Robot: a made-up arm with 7 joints. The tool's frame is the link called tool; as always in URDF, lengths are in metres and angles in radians. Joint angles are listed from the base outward.
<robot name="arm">
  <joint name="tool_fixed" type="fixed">
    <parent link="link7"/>
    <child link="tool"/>
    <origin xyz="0 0 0" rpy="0 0 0"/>
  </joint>
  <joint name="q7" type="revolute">
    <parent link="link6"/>
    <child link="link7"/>
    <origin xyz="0.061 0.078 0" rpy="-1.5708 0 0"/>
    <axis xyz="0 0 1"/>
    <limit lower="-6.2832" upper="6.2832"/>
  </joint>
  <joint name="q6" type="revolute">
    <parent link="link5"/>
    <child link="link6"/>
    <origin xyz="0 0 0" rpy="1.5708 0 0"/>
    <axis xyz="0 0 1"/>
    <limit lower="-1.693" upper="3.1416"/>
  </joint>
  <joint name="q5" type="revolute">
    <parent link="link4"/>
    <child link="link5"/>
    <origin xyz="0.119 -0.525 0" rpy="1.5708 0 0"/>
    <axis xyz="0 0 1"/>
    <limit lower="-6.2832" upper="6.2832"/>
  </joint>
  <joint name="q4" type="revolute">
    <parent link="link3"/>
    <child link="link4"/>
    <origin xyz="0.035 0 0" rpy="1.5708 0 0"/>
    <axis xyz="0 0 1"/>
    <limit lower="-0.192" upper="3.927"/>
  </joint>
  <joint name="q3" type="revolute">
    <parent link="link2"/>
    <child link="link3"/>
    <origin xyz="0 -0.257 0" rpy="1.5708 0 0"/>
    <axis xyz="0 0 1"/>
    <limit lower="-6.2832" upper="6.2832"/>
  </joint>
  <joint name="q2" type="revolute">
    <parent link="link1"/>
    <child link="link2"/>
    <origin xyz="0 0 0" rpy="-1.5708 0 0"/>
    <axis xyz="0 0 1"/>
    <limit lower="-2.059" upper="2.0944"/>
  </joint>
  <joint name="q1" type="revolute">
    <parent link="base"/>
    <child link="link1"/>
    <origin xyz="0 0 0.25" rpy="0 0 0"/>
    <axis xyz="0 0 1"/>
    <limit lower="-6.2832" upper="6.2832"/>
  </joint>
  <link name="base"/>
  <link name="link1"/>
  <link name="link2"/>
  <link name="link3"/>
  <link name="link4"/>
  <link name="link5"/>
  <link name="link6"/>
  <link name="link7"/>
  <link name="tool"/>
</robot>
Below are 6 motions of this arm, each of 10 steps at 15 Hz.
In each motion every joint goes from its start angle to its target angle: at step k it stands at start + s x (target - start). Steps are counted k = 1, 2, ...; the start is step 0. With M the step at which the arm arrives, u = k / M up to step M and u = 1 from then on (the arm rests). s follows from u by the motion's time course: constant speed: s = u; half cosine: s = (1 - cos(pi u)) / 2; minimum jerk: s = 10 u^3 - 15 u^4 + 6 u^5.
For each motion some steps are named. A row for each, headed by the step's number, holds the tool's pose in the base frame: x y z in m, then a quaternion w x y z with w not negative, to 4 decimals.
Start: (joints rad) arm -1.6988 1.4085 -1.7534 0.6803 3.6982 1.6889 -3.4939
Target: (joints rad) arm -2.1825 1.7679 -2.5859 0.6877 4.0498 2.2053 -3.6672
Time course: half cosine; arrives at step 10
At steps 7, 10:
7: -0.2590 0.1325 0.6881 0.4415 0.3085 0.4383 -0.7196
10: -0.1982 0.0697 0.7217 0.3404 0.3029 0.5629 -0.6895

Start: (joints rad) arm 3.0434 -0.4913 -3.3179 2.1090 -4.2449 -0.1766 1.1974
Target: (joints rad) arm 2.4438 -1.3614 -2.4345 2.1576 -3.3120 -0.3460 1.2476
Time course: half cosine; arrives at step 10
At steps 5, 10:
5: 0.7610 -0.2269 0.2243 0.4643 0.4362 0.7627 0.1113
10: 0.7167 -0.1946 -0.0016 0.1454 0.7268 0.5700 0.3546

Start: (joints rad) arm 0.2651 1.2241 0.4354 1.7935 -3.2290 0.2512 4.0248
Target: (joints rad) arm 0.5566 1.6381 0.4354 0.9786 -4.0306 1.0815 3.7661
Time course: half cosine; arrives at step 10
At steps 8, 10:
8: -0.0958 0.2832 -0.3249 0.5318 -0.8276 -0.1763 0.0339
10: -0.1580 0.2461 -0.3056 0.5611 -0.8020 -0.1899 0.0762

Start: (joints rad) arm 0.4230 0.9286 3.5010 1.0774 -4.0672 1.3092 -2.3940
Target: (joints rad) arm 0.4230 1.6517 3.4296 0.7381 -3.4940 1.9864 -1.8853
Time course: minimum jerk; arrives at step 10
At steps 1, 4, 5, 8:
1: -0.1270 -0.3526 0.7815 0.7176 0.5473 0.0576 0.4269
4: -0.0478 -0.2987 0.7975 0.6687 0.5163 0.1520 0.5130
5: -0.0025 -0.2636 0.7997 0.6289 0.5040 0.2149 0.5516
8: 0.0975 -0.1722 0.7809 0.5046 0.4950 0.3788 0.5974

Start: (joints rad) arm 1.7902 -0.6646 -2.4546 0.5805 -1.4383 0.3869 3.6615
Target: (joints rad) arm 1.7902 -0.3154 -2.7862 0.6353 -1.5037 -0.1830 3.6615
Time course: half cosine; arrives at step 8
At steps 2, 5, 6, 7, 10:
2: 0.3480 -0.1172 -0.1142 0.0296 -0.0523 0.9982 0.0031
5: 0.3298 -0.2400 -0.0654 0.1445 -0.0067 0.9887 -0.0398
6: 0.3210 -0.2738 -0.0433 0.1810 0.0020 0.9820 -0.0548
7: 0.3141 -0.2952 -0.0269 0.2057 0.0066 0.9764 -0.0654
10: 0.3115 -0.3025 -0.0208 0.2144 0.0079 0.9743 -0.0691

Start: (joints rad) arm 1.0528 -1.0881 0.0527 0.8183 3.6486 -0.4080 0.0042
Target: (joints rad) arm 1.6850 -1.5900 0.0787 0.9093 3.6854 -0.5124 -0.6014
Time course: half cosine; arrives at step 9
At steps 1, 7, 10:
1: 0.0870 0.3021 0.6327 0.4609 -0.3035 0.6465 0.5268
7: -0.0878 0.0783 0.7442 0.5534 -0.4915 0.2655 0.6179
10: -0.0916 0.0369 0.7501 0.5646 -0.4934 0.2095 0.6276

